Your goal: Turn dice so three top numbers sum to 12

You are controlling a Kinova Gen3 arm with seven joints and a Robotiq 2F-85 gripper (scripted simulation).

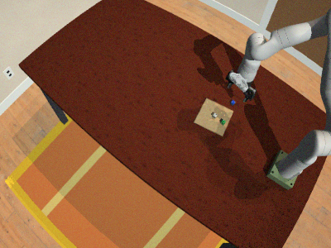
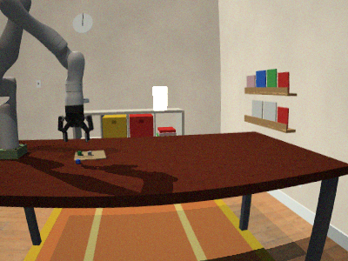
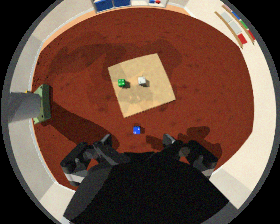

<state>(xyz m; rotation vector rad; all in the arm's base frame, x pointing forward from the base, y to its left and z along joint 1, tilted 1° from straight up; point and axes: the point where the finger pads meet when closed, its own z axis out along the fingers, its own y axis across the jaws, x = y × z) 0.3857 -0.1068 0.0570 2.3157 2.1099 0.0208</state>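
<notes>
My hand is 9 cm above the blue die. Round my hand: white die (2 cm ahead, 11 cm to the left, 8 cm below); green die (2 cm behind, 11 cm to the left, 8 cm below); tan mat (2 cm ahead, 11 cm to the left, 9 cm below).
</notes>
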